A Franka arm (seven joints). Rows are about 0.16 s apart.
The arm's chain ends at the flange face. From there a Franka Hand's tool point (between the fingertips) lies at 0.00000 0.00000 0.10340 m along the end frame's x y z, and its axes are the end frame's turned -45 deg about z.
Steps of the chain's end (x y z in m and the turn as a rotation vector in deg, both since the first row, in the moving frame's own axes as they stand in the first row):
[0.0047 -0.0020 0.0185 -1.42 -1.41 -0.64]
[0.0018 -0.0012 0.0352 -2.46 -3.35 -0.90]
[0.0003 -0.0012 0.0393 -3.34 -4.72 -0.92]
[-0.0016 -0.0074 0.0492 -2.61 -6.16 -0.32]
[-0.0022 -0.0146 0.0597 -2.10 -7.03 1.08]
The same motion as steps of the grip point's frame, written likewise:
[0.0011 0.0019 0.0184 -0.01 -2.00 -0.64]
[-0.0053 -0.0007 0.0349 0.63 -4.11 -0.90]
[-0.0092 -0.0023 0.0388 0.98 -5.70 -0.92]
[-0.0071 -0.0109 0.0485 2.51 -6.20 -0.32]
[-0.0028 -0.0183 0.0589 3.49 -6.46 1.08]

